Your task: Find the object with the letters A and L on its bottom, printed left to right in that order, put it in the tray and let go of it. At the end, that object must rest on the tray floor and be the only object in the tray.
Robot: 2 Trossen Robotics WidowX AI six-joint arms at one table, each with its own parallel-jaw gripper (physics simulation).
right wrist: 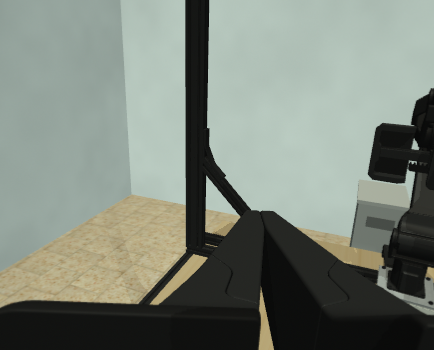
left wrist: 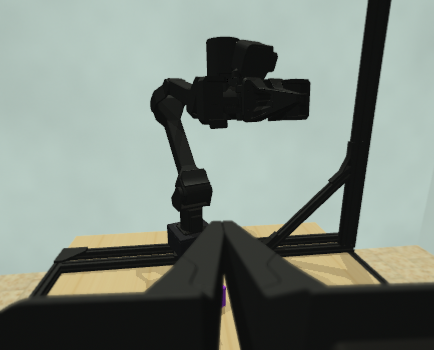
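Pixels of known places: left gripper, fingertip midpoint: [left wrist: 221,231]; right gripper, fingertip midpoint: [right wrist: 258,224] [left wrist: 298,98]; left arm's base, link origin: [right wrist: 405,284]; right arm's base, link origin: [left wrist: 191,227].
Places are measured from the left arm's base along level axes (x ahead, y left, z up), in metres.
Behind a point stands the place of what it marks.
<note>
My left gripper [left wrist: 221,231] @(y 0.000, x 0.350, z 0.324 m) is shut, its two dark fingertips meeting, with no thing between them. My right gripper [right wrist: 258,224] @(y -0.111, x 0.600, z 0.373 m) is shut as well, its fingertips together and holding no thing. A small part of a purple thing [left wrist: 223,296] @(y -0.030, x 0.718, z -0.002 m) shows through the gap behind the left fingers in the left wrist view; its shape and its bottom are hidden. The tray does not show in either view, and no letters can be seen.
The other arm [left wrist: 181,145] @(y 0.060, x 0.959, z 0.255 m) rises beyond the left fingers in the left wrist view. A black frame post [left wrist: 361,125] @(y -0.369, x 0.907, z 0.307 m) [right wrist: 196,125] @(y -0.434, x 0.065, z 0.275 m) stands at the table's edge with a diagonal brace. A grey box [right wrist: 375,225] stands at the right in the right wrist view, near the other arm.
</note>
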